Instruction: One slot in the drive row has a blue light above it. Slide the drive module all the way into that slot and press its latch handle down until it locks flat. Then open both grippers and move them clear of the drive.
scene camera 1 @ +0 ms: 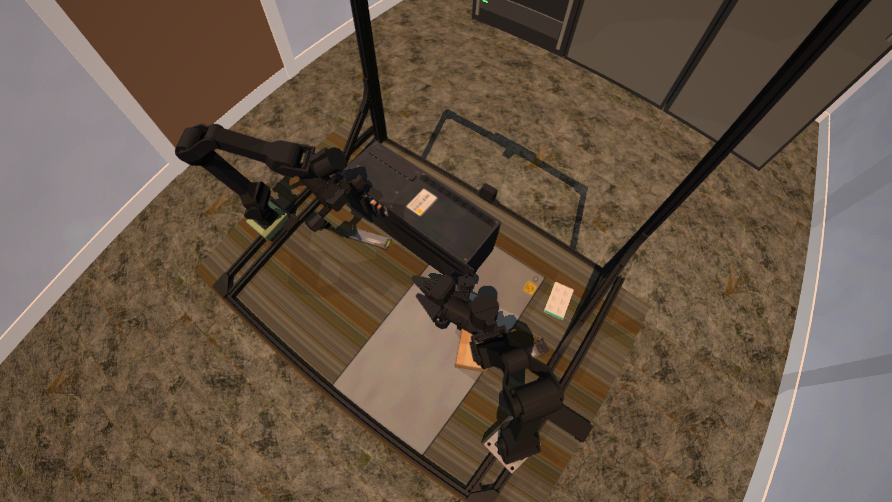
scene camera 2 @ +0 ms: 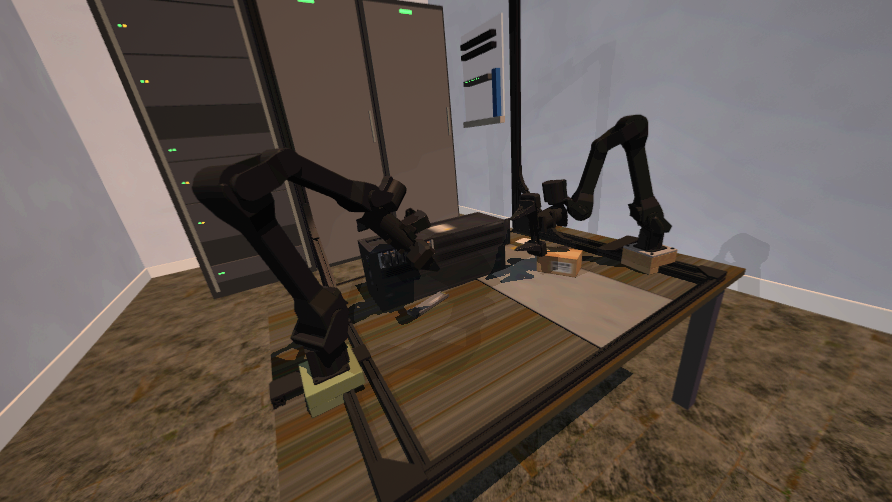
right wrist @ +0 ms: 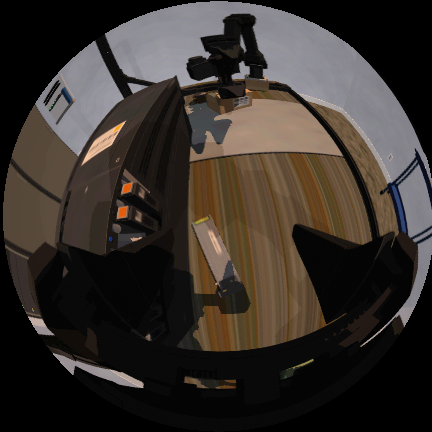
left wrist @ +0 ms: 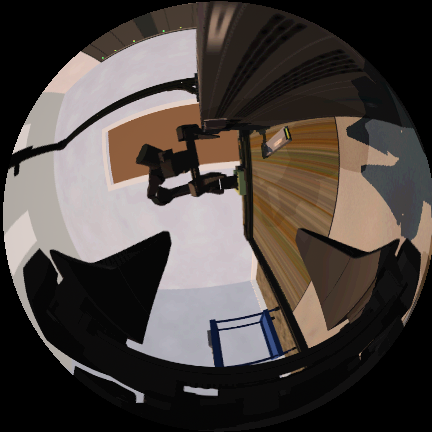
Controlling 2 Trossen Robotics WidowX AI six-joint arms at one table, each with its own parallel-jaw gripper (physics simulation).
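Places are measured from the left arm's base along level axes (x back, y right, z up), in metres.
Pixels of known places: left gripper, fingertip midpoint: [scene camera 1: 414, 286] [scene camera 2: 513, 235] [right wrist: 237, 77] [left wrist: 235, 236]; right gripper, fingertip midpoint: [scene camera 1: 355, 224] [scene camera 2: 431, 262] [right wrist: 235, 232] [left wrist: 221, 155]; left arm's base, origin of the base link: [scene camera 1: 512, 444] [scene camera 2: 649, 247] [right wrist: 255, 76]; right arm's base, origin of the base link: [scene camera 1: 266, 217] [scene camera 2: 329, 367] [left wrist: 235, 181].
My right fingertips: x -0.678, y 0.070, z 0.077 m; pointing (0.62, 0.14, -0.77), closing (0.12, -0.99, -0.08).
Note:
Ahead of a thing's pixels: the offset from my right fingertips to its top centre. "spot": to the spot under its first point. Level surfaces: height alone.
The drive module {dz -0.129, dx -0.015, dy +0.030 m} [scene camera 1: 371, 237] [scene camera 2: 431, 300] [left wrist: 277, 142] [right wrist: 214, 245] lies flat on the table beside the black drive chassis {dz +0.038, dx +0.056, dy +0.164 m} [scene camera 1: 449, 218] [scene camera 2: 468, 249] [left wrist: 280, 85] [right wrist: 90, 195]. Its dark end is in shadow in the right wrist view. A small blue light {spot: dz +0.034, dx -0.020, dy +0.075 m} [right wrist: 110, 239] shows on the chassis front, near two orange latch tabs [right wrist: 126, 188] [right wrist: 122, 212]. A finger partly hides the slot area there. My right gripper [scene camera 1: 349, 202] [scene camera 2: 430, 240] [right wrist: 235, 232] is open and empty at the chassis front, above the module. My left gripper [scene camera 1: 416, 289] [scene camera 2: 513, 233] [left wrist: 235, 236] is open and empty near the chassis's other end.
An orange-brown box {dz -0.076, dx +0.431, dy +0.037 m} [scene camera 1: 466, 355] [scene camera 2: 561, 262] [right wrist: 216, 103] stands on the grey mat {dz -0.136 m} [scene camera 1: 399, 380] [scene camera 2: 580, 312] by my left arm. A white card {dz -0.137, dx +0.501, dy +0.311 m} [scene camera 1: 558, 299] lies right of the mat. Black frame rails [scene camera 1: 343, 399] edge the table, with posts [scene camera 1: 367, 56] rising behind the chassis.

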